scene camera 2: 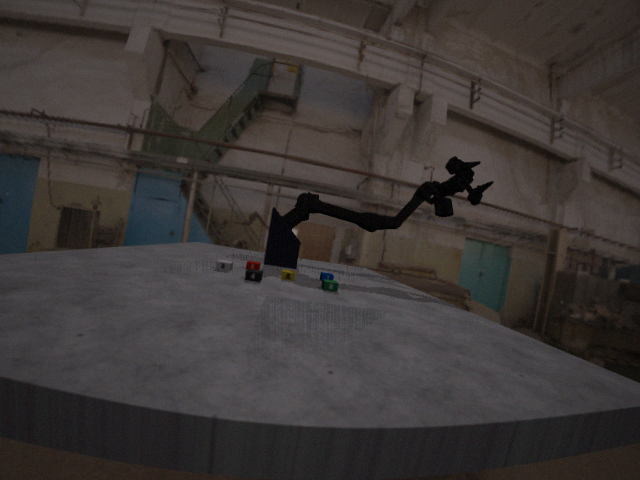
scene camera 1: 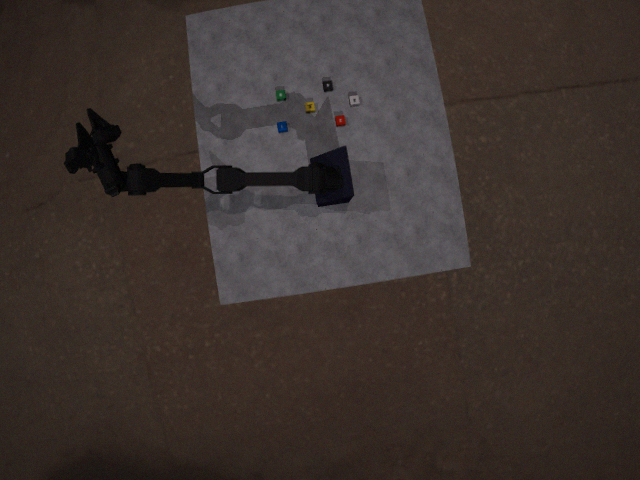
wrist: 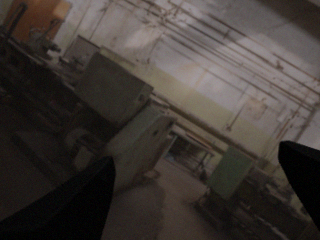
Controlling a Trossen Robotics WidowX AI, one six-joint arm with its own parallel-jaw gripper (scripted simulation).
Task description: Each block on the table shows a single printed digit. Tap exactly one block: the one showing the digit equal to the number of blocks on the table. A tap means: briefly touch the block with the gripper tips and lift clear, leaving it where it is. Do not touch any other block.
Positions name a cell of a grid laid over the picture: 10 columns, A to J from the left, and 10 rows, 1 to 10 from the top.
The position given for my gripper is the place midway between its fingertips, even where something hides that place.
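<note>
My gripper (scene camera 1: B3) open, holding nothing. Gripper again (scene camera 2: H4). Same gripper (wrist: G7).
</note>
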